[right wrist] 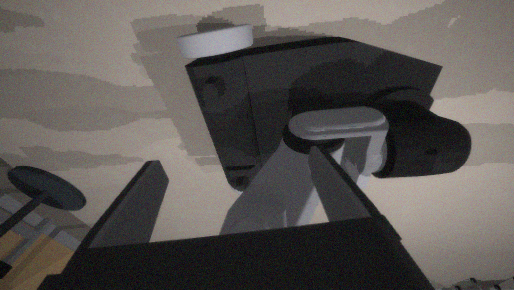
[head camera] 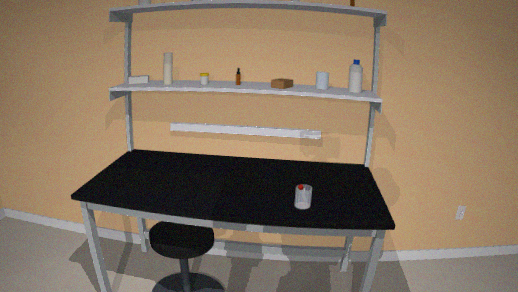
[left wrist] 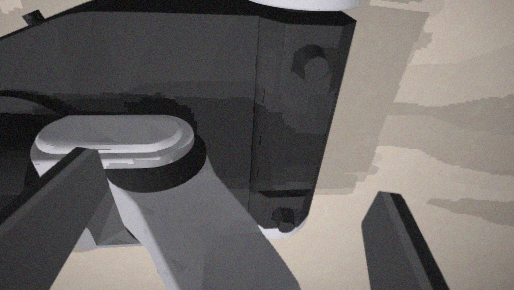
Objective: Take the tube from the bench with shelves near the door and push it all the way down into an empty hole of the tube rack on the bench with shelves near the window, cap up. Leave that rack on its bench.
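Observation:
A tube with a red cap leans inside a clear beaker on the right part of a black bench top in the head view. The bench has shelves above it. No tube rack shows in these views. My left gripper is open, with nothing between its fingers, over the floor beside my base in the left wrist view. My right gripper is open, with nothing between its fingers, on the other side of my base in the right wrist view. Neither gripper shows in the head view.
A black stool stands at the bench's front, left of its middle. Bottles, jars and a brown box stand on the lower shelf. An outlet is on the wall at the right.

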